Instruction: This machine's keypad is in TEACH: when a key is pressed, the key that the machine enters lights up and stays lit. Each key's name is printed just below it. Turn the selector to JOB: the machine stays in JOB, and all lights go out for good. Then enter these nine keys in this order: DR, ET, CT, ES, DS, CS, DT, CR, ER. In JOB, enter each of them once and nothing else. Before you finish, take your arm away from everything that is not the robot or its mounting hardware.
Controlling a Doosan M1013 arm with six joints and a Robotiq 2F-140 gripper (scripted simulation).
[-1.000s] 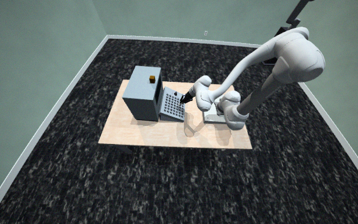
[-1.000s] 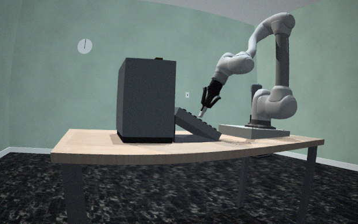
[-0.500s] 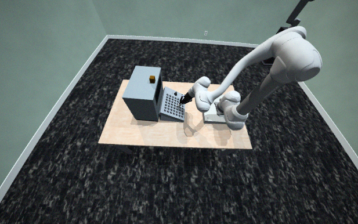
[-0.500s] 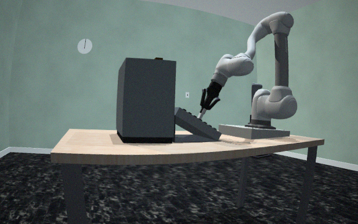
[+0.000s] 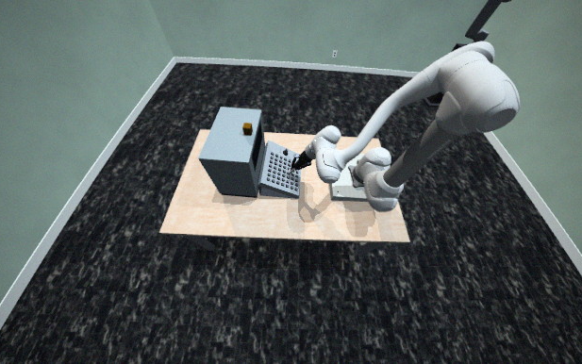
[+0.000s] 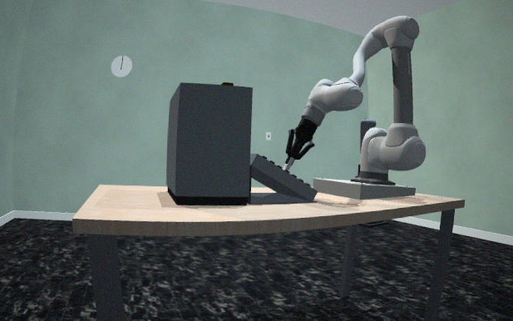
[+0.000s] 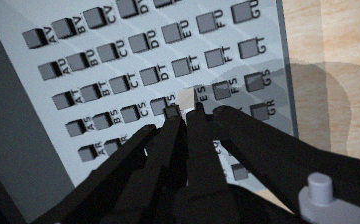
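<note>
The key lies 6 cm ahead of my hand, 3 cm to the left of it and 2 cm below it. Round my hand: selector knob: 3 cm ahead, 17 cm to the right, 1 cm below; then sloped keypad: 7 cm ahead, 6 cm to the right, 6 cm below.
</note>
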